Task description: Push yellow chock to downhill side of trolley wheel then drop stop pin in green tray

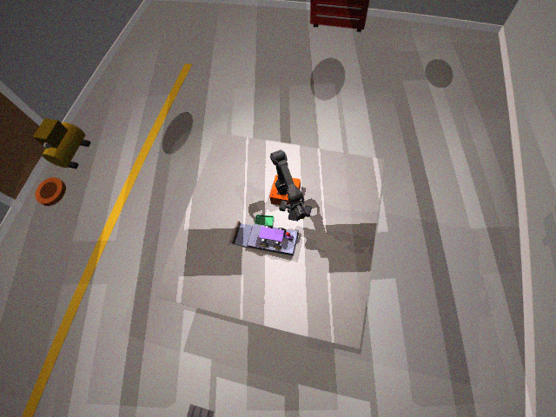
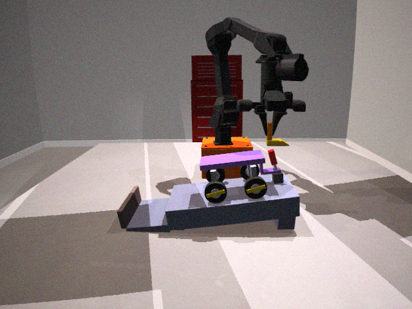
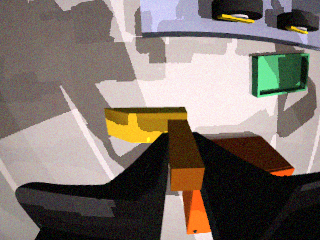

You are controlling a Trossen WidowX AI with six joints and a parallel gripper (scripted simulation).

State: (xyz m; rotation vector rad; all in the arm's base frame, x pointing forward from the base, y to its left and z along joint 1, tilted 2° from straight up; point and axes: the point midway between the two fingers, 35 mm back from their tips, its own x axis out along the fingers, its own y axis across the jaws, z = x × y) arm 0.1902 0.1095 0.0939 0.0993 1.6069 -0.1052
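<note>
Now: gripper tip 130 mm short of the red-headed stop pin, 20 mm to the left of it and 40 mm above it. The rest, counted from my gripper tip: purple trolley 140 mm ahead, 130 mm to the right, 60 mm below; ramp 140 mm ahead, 130 mm to the right, 130 mm below; yellow chock 20 mm to the left, 10 mm below.
</note>
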